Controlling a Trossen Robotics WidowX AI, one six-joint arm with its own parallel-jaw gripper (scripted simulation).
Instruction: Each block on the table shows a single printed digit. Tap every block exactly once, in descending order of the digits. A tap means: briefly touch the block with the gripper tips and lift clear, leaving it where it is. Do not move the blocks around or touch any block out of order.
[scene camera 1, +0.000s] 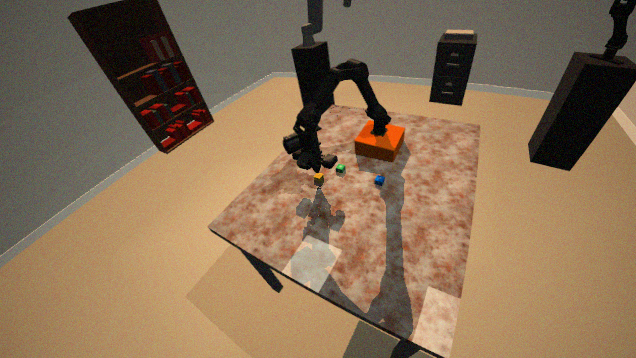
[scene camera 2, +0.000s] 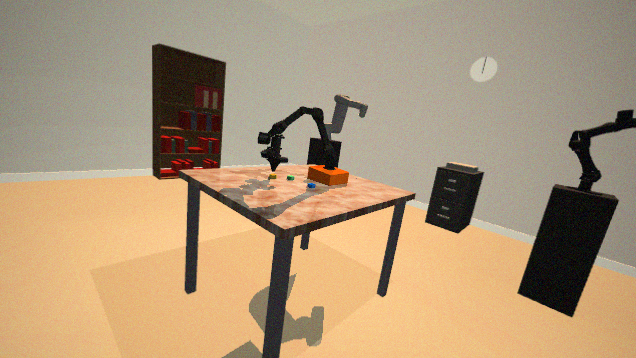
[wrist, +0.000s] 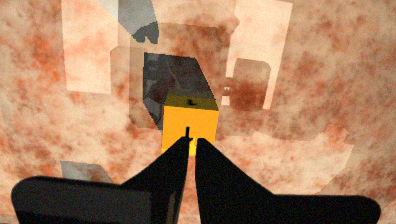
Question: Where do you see my gripper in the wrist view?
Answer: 192, 145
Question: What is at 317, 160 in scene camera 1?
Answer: My gripper.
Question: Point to a yellow block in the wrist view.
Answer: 195, 118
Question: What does my gripper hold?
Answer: Nothing.
